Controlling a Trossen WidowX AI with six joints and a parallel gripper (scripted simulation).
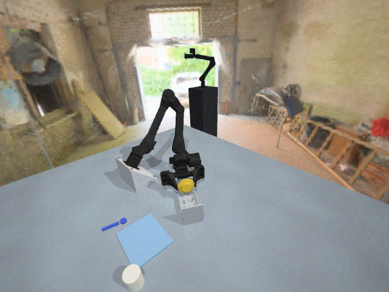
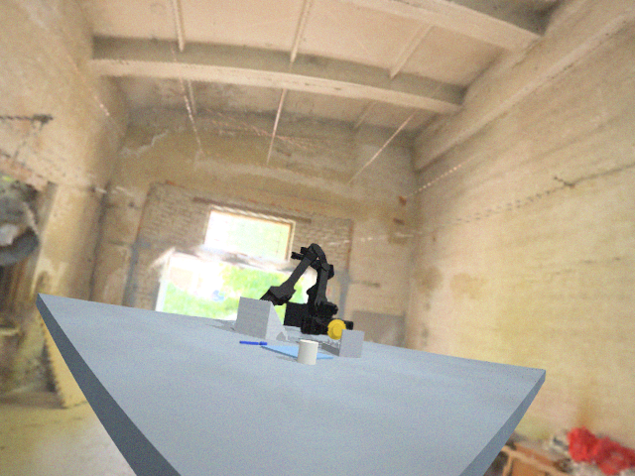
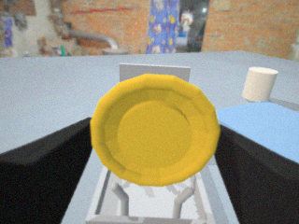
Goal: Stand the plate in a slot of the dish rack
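The grey dish rack lies 4 cm ahead of my gripper tip, 2 cm to the right of it and 4 cm below it. Round my gripper tip: light blue mat 4 cm ahead, 21 cm to the right, 6 cm below; blue spoon 8 cm behind, 26 cm to the right, 6 cm below; yellow plate 1 cm behind.
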